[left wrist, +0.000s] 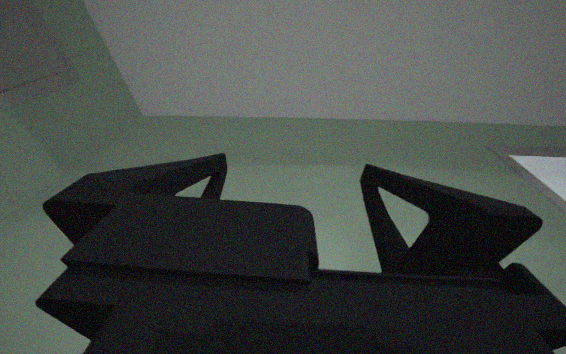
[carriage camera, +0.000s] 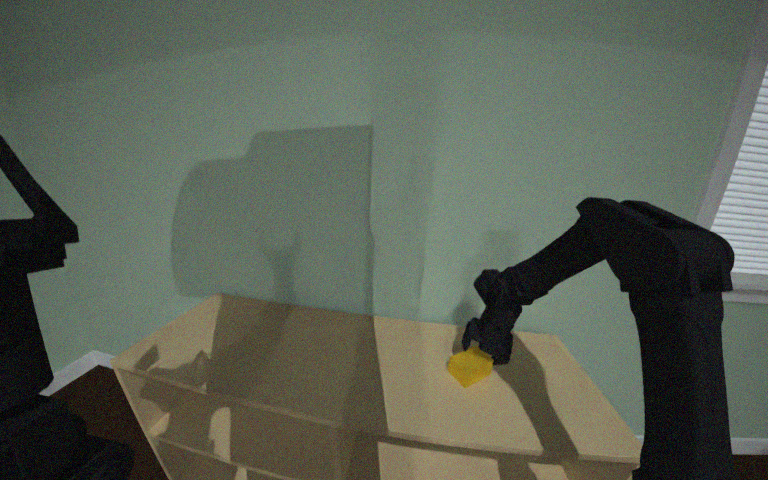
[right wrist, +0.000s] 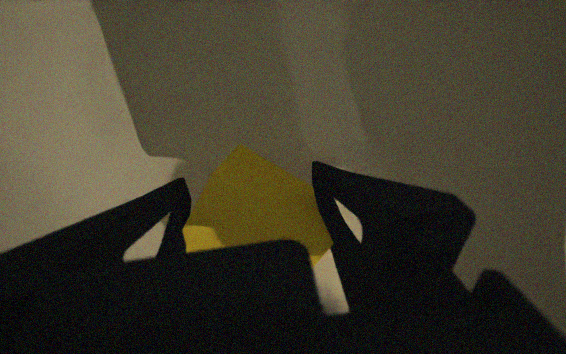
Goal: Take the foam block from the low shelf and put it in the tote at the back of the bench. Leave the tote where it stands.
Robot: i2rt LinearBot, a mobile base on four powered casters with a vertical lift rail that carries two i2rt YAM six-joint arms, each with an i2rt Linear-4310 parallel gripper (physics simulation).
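Places are measured from the left arm's base along level axes (x ahead, y left, z up), in metres.
Pixels of known places: left gripper, fingertip midpoint: (left wrist: 294,167); right gripper, fingertip midpoint: (carriage camera: 476,358) (right wrist: 250,179).
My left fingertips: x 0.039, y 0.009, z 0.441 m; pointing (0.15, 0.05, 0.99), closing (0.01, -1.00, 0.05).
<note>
For each thing: its top centre in the pictures, then the offset to it from my left fingertips. "spot": a spot on its surface instead.
- yellow foam block, top centre: (right wrist: 229,277) (carriage camera: 472,358) dx +0.330, dy -0.538, dz -0.447 m
- window with blinds, surface spot: (carriage camera: 747,186) spot: dx +0.491, dy -1.359, dz +0.018 m
The yellow foam block (carriage camera: 470,366) (right wrist: 260,200) is at the top board of the pale wooden shelf unit (carriage camera: 419,396). My right gripper (carriage camera: 482,350) (right wrist: 250,179) is partly closed around the block, with one finger against each side in the right wrist view. The block's lower part is hidden there by the gripper body. Whether the block touches the board is not clear. My left gripper (left wrist: 294,167) is open and empty, with wall behind it in the left wrist view. The tote does not show in these views.
The green wall (carriage camera: 317,84) stands behind the shelf unit. A window with blinds (carriage camera: 747,186) is at the right. Part of my left arm (carriage camera: 22,316) is at the left edge. Arm shadows fall over the wooden boards.
</note>
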